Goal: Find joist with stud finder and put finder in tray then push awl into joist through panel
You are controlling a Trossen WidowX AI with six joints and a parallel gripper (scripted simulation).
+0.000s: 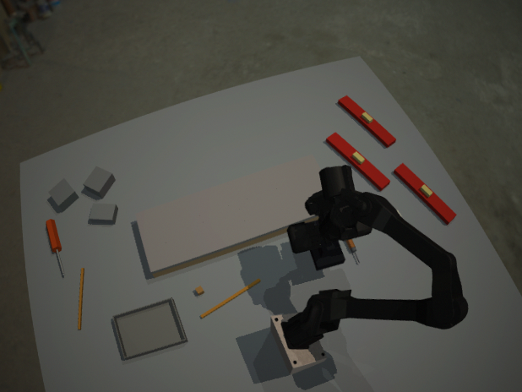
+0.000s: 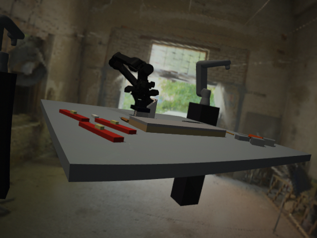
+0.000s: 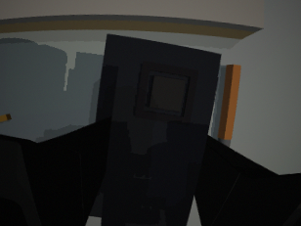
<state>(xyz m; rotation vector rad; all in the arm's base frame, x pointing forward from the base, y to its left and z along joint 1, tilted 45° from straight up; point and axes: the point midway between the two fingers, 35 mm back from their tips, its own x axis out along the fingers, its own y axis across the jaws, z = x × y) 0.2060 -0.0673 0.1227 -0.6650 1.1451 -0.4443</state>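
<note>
Right now the awl is 1 cm behind my gripper tip, 9 cm to the right of it and 8 cm below it. Round my gripper tip: square light (2 cm ahead, 3 cm above); stud finder (1 cm ahead, 2 cm above); small white block (2 cm ahead, 25 cm to the right, 8 cm below).
</note>
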